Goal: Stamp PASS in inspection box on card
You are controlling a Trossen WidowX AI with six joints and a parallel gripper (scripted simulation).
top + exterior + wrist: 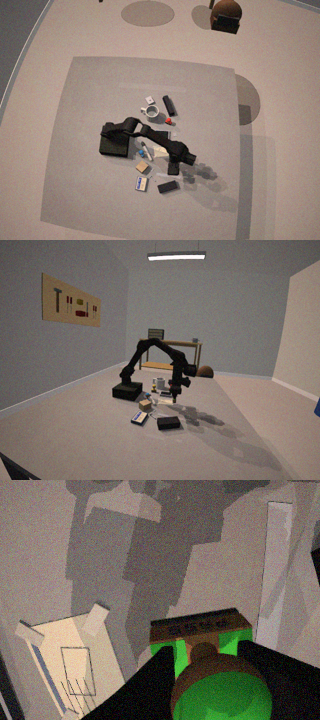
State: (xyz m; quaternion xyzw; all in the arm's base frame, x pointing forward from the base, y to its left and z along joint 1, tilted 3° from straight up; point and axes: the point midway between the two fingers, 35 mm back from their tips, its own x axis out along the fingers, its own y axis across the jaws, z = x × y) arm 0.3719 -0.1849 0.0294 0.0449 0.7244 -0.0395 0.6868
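Right now my gripper tip is 5 cm past the dark ink pad, 20 cm to the right of it and 8 cm above it. The rest, counted from my gripper tip: black box: 3 cm behind, 14 cm to the right, 7 cm below; inspection card: 5 cm behind, 10 cm to the left, 9 cm below; cardboard cube: 18 cm behind, 1 cm to the right, 7 cm below.
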